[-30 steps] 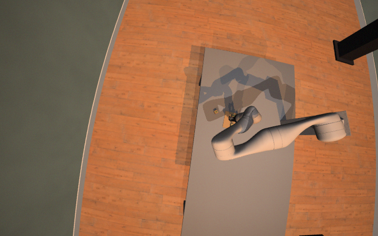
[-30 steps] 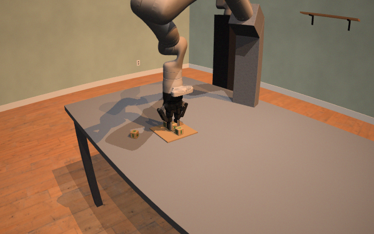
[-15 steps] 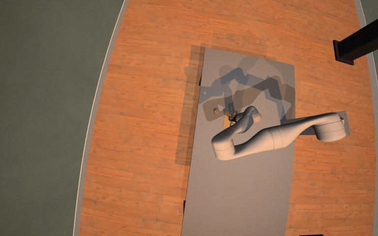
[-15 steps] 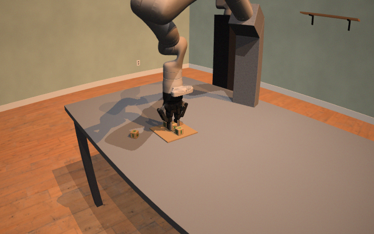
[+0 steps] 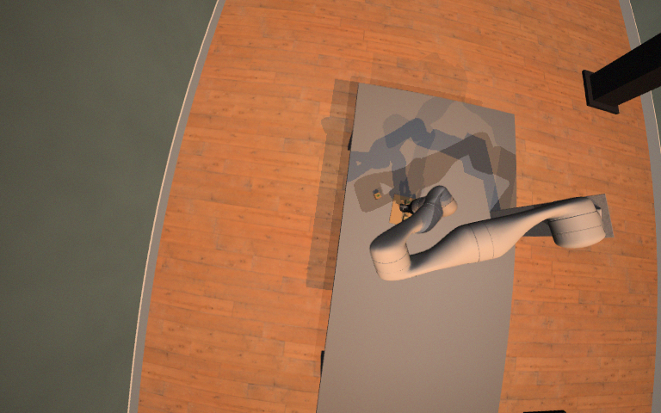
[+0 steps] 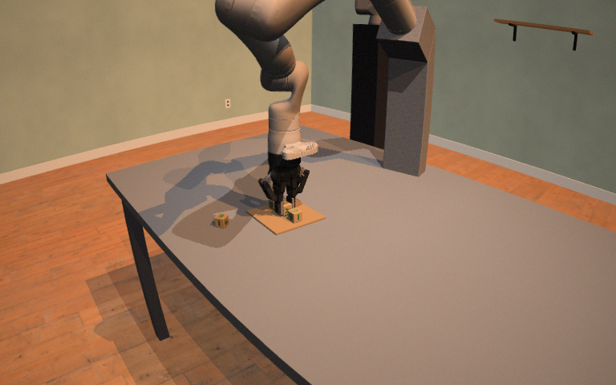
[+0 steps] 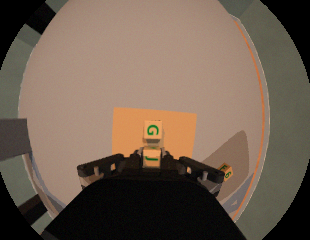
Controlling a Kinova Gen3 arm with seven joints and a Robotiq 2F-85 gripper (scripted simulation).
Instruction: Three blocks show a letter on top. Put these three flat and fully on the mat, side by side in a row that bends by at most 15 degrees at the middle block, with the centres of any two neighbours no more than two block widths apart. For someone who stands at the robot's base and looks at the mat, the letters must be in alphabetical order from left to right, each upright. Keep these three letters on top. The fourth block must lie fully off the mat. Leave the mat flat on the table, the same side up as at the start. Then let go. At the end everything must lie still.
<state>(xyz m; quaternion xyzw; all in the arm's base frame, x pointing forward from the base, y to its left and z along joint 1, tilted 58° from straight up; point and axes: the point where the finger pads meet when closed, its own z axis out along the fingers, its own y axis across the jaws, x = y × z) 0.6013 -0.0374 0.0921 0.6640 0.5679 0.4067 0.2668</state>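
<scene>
Right now the mat is 2 cm below my hand.
</scene>
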